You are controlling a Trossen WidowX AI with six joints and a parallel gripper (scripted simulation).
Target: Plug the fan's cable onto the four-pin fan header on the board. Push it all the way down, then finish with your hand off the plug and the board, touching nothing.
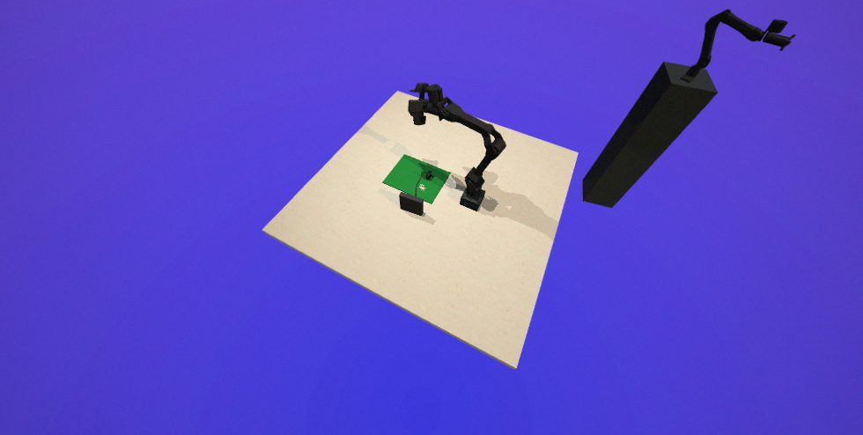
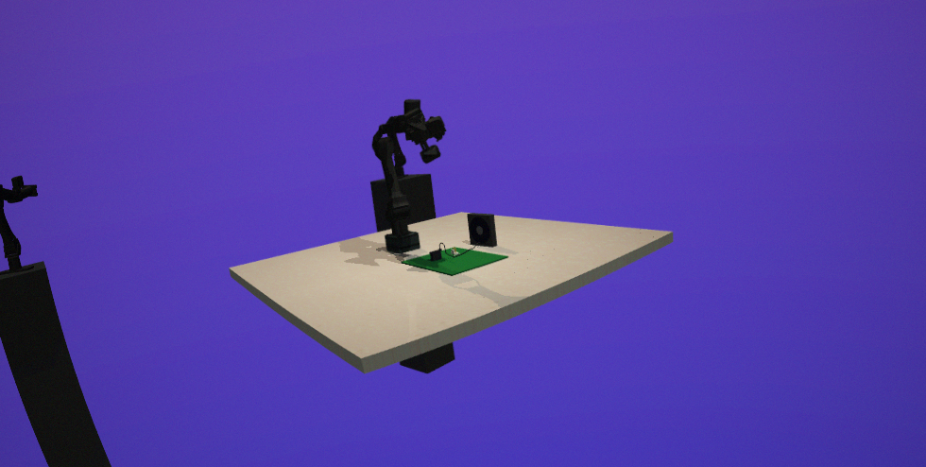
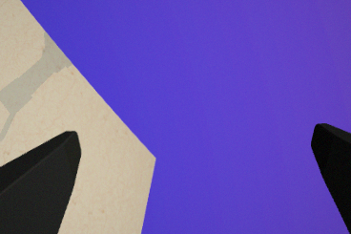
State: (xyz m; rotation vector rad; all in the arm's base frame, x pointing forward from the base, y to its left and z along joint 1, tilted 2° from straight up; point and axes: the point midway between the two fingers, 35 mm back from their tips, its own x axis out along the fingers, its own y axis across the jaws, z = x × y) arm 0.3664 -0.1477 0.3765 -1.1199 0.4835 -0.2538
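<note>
Now: gripper tip 400 mm above the black fan plug, 140 mm past it and 90 mm to the right of it. Also, from my gripper tip: green board: 430 mm below, 110 mm to the left, 70 mm behind; then black fan: 360 mm below, 320 mm to the left, 120 mm behind; then header: 420 mm below, 180 mm to the left, 120 mm behind.
</note>
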